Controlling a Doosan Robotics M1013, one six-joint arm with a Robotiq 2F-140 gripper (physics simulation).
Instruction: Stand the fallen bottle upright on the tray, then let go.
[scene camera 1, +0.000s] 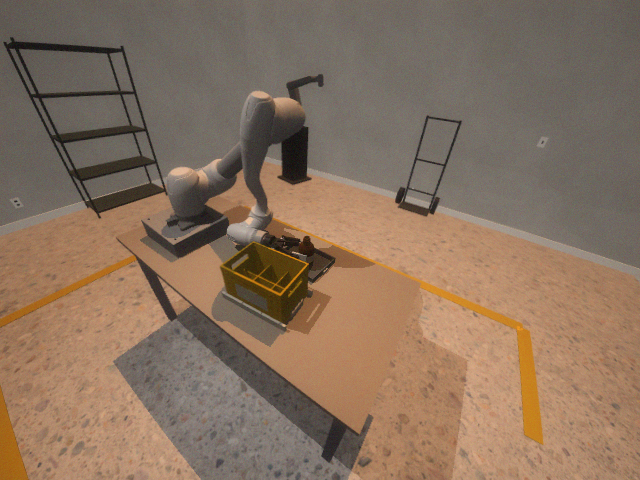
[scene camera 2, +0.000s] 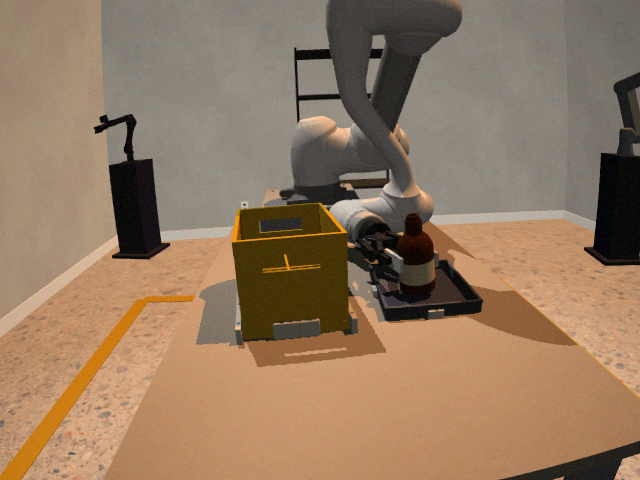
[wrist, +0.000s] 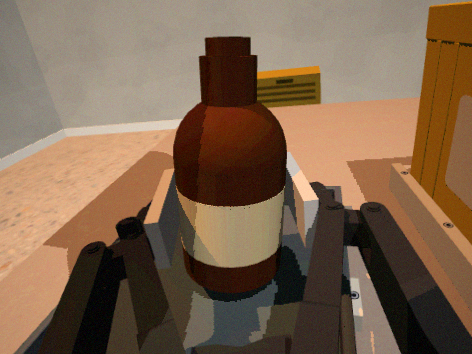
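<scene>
The brown bottle with a cream label is upright, over the black tray. Its base is low inside the tray; whether it touches the tray floor is hard to tell. My gripper reaches in from the side, nearly level, and is shut on the bottle, with one pale finger pad on each side around the label. In the scene camera 1 view the yellow crate hides part of the tray, and the fingers are small.
The yellow crate stands beside the tray on the table, held by low pale brackets. A shelf rack, a hand truck and a pedestal with a small arm stand off the table.
</scene>
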